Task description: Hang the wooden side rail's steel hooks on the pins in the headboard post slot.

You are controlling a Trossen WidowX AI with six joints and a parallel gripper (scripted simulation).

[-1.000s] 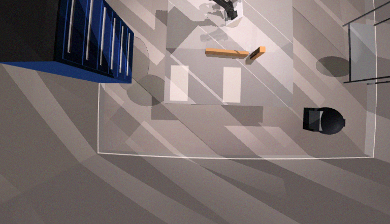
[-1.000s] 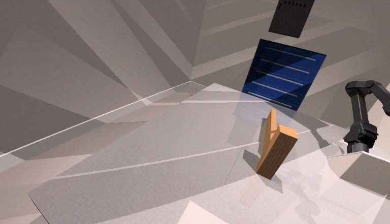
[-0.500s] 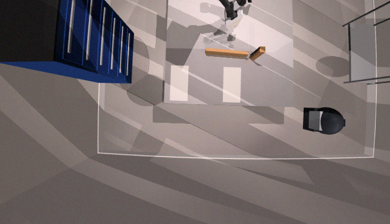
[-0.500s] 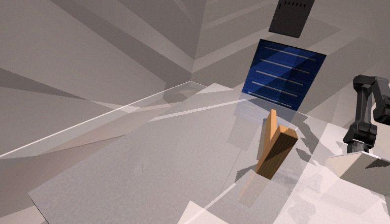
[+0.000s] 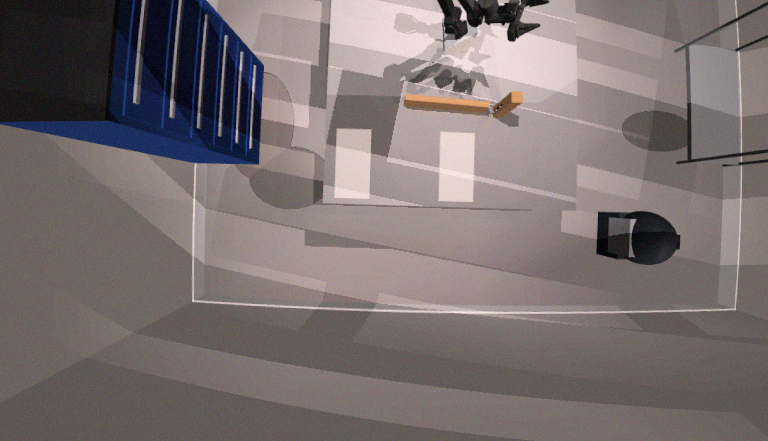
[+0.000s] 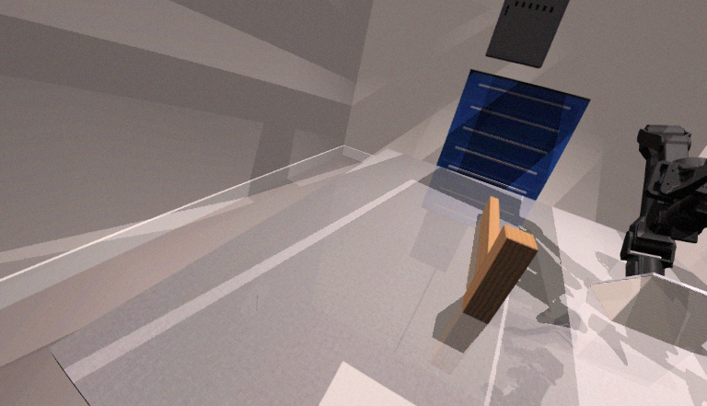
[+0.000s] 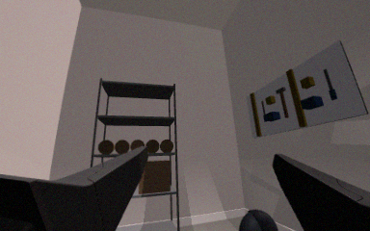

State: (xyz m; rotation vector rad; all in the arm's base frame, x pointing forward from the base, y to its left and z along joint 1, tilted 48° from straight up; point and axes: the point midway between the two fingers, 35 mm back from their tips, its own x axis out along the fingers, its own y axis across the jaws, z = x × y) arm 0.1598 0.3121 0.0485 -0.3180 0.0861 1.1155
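My gripper tip is 290 mm above the headboard post, 220 mm short of it and 20 mm to the left of it.
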